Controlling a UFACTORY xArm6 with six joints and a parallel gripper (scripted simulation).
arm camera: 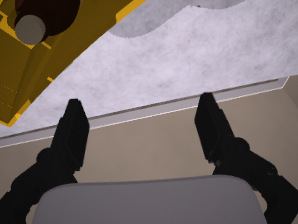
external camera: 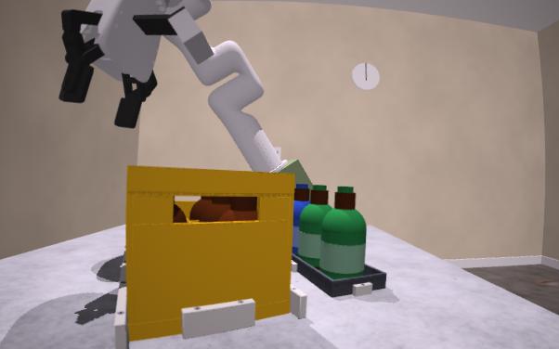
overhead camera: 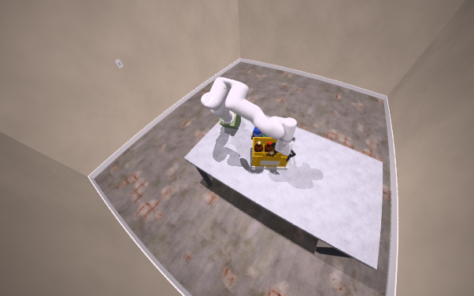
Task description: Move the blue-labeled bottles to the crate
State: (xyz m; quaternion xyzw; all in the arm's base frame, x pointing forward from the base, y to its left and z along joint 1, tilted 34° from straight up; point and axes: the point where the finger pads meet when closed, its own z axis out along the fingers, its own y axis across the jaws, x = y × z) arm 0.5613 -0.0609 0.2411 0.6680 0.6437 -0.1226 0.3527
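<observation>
My gripper is now 310 mm past the blue-labeled bottle, 260 mm to the right of it and 160 mm above it. Also, from my hand: dark tray: 230 mm behind, 290 mm to the left, 230 mm below; yellow crate: 110 mm behind, 90 mm to the left, 160 mm below.
</observation>
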